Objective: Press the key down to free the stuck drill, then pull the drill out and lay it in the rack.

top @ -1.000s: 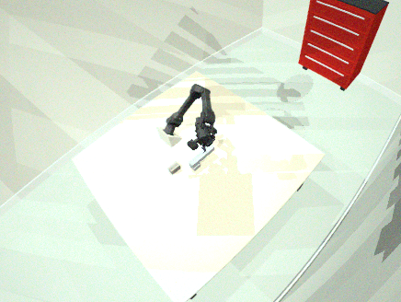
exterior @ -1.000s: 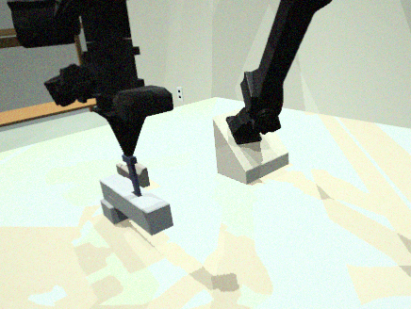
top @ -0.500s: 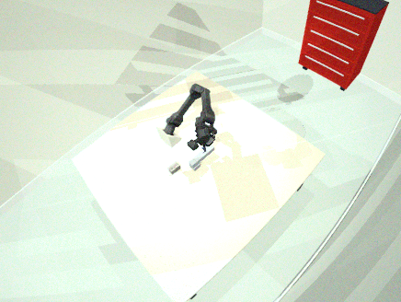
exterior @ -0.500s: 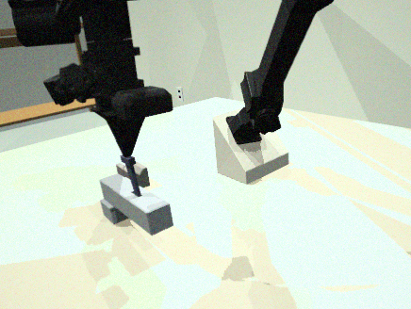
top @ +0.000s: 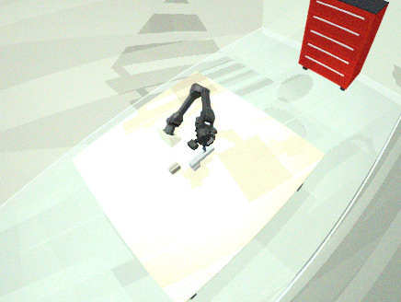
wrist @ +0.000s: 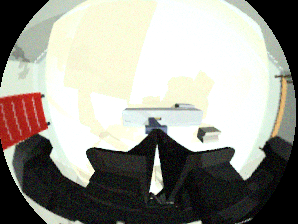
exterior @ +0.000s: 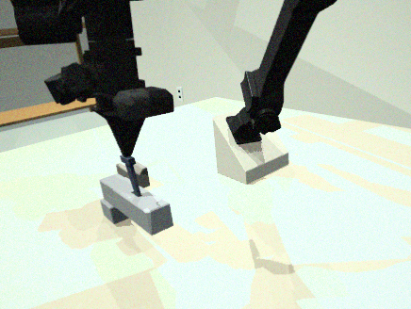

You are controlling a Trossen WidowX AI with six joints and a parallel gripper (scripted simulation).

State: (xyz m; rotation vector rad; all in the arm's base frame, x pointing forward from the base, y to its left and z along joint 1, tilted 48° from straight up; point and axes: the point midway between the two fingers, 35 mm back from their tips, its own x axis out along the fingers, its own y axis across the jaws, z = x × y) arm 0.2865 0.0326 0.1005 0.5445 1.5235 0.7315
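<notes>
Right now the blue key is 3 cm below my gripper tip. Round my gripper tip: grey block (3 cm to the right, 9 cm below); then grey rack (6 cm behind, 20 cm to the right, 12 cm below); then drill (5 cm to the right, 8 cm below).
</notes>
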